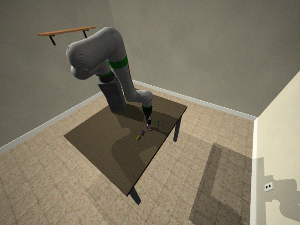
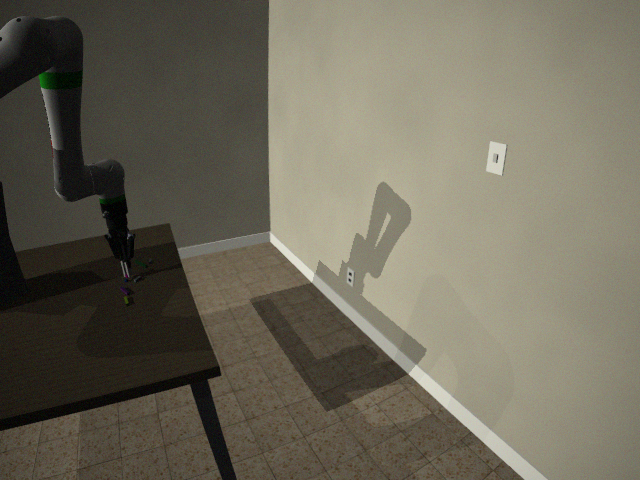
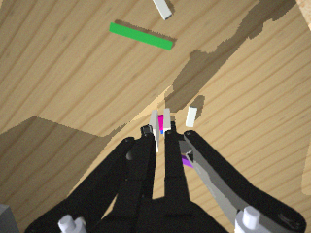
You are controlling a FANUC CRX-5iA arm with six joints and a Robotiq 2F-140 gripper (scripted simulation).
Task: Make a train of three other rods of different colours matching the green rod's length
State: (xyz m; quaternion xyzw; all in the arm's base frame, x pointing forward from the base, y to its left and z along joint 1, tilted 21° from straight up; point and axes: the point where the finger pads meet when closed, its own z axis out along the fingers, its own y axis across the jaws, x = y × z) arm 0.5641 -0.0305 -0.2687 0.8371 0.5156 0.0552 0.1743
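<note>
Now: the blue rod 40 mm below my hand, 20 mm to the right of it and 10 mm behind it. Also, from my hand: magenta rod 30 mm below; green rod 100 mm to the left, 40 mm below, 40 mm ahead; purple rod 100 mm to the right, 40 mm below, 10 mm behind.
</note>
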